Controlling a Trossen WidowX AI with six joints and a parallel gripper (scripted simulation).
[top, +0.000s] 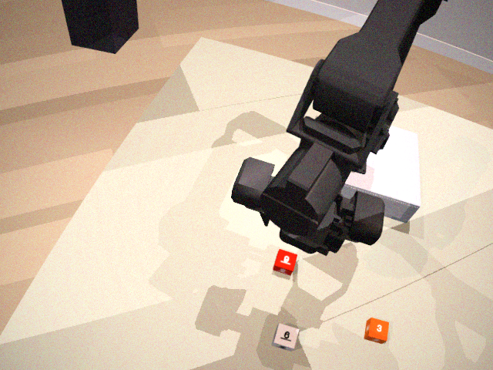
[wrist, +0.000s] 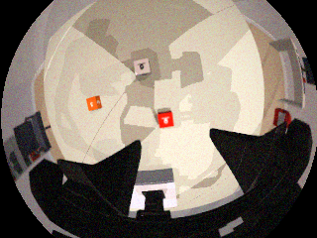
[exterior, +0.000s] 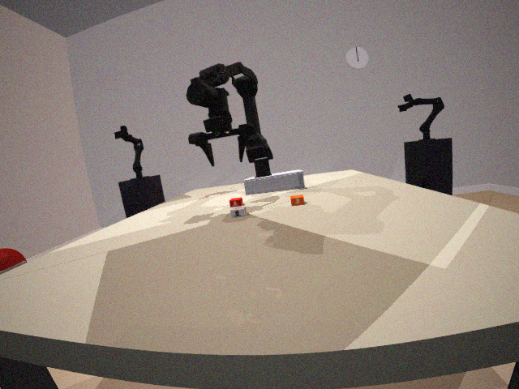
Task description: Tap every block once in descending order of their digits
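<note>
My gripper tip is 110 mm above the red block, 10 mm to the right of it and 10 mm past it. From my gripper tip the other things lie so: orange block (180 mm to the left, 110 mm below, 70 mm ahead); then white block (120 mm ahead, 110 mm below, 30 mm to the left).
</note>
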